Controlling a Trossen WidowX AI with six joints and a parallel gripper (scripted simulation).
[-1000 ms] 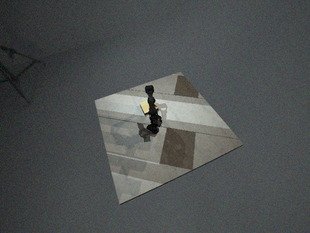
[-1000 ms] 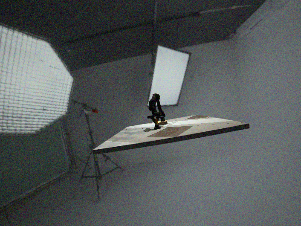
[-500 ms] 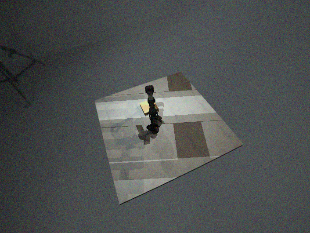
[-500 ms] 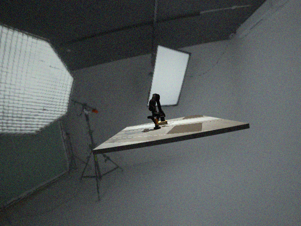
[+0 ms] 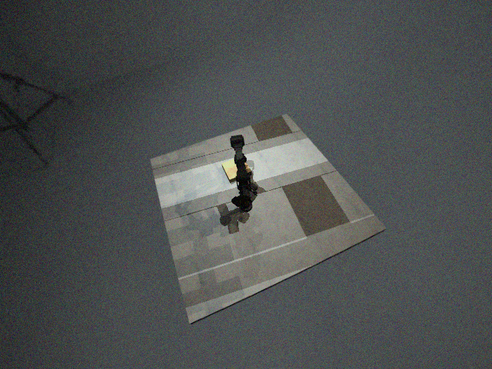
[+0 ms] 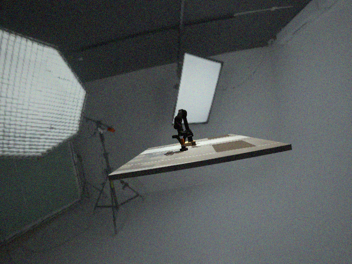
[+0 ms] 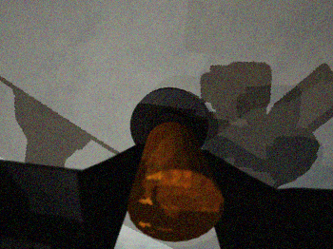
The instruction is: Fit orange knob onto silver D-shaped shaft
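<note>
Right now my gripper tip is 30 mm below the orange knob. From my gripper tip the other things lie so: dark round pedestal 40 mm below.
</note>
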